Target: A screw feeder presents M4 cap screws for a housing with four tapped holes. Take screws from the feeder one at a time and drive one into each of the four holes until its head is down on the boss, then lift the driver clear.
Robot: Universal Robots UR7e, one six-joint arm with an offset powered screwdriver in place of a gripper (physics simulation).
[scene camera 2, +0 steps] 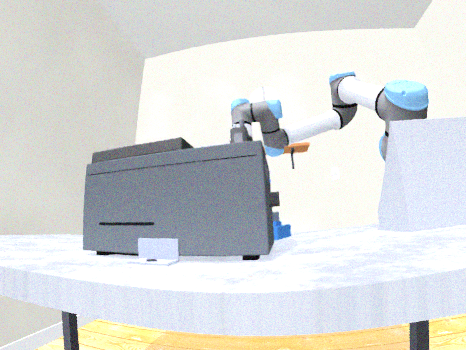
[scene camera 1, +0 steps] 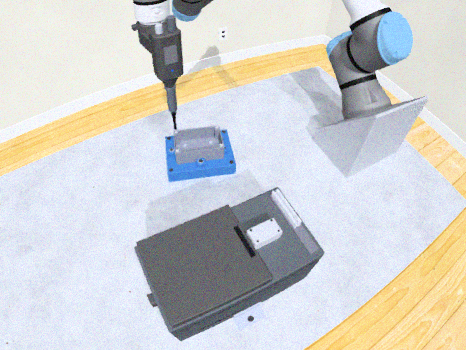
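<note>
The grey open-topped housing (scene camera 1: 200,152) sits on a blue fixture plate (scene camera 1: 200,173) (scene camera 2: 283,231). The housing has raised corner bosses; whether screws sit in them is too small to tell. My driver (scene camera 1: 175,128) points down, its thin dark bit ending at the housing's far left corner boss in scene camera 1. Whether the tip touches the boss or carries a screw does not show. In scene camera 2 the driver's lower part is hidden behind a big dark grey box (scene camera 1: 200,270) (scene camera 2: 175,205), which looks like the feeder. No loose screw can be made out.
A white block (scene camera 1: 265,233) with dark spots lies in the box's open recess. A small pale stand (scene camera 1: 241,320) (scene camera 2: 158,246) is by the box's near side. A pale angular pedestal (scene camera 1: 372,135) (scene camera 2: 425,175) stands at the arm's base. An orange flat piece (scene camera 2: 298,147) shows behind the arm.
</note>
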